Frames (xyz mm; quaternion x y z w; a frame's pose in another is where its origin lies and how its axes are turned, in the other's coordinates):
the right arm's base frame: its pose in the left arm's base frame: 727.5 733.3 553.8 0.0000 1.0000 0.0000 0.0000
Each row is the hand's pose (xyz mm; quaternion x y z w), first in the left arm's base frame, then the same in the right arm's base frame.
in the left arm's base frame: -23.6 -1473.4 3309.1 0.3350 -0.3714 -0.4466 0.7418
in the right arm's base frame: 751.1 -2206.7 -2755.3 -0.4466 0.7418 -0.3350 0.3714
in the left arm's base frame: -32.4 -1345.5 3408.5 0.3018 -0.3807 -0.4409 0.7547
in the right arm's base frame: 759.9 -2078.8 -2854.7 -0.4409 0.7547 -0.3018 0.3807
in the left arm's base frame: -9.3 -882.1 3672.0 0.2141 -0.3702 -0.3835 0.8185
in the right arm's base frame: 736.8 -1615.4 -3118.2 -0.3835 0.8185 -0.2141 0.3702
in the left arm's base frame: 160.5 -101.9 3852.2 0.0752 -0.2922 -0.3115 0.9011
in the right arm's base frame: 567.0 -835.2 -3298.4 -0.3115 0.9011 -0.0752 0.2922
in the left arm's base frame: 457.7 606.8 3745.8 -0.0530 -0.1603 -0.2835 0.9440
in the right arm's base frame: 269.8 -126.5 -3192.0 -0.2835 0.9440 0.0530 0.1603
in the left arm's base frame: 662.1 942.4 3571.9 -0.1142 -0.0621 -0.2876 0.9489
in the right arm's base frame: 65.4 209.1 -3018.1 -0.2876 0.9489 0.1142 0.0621
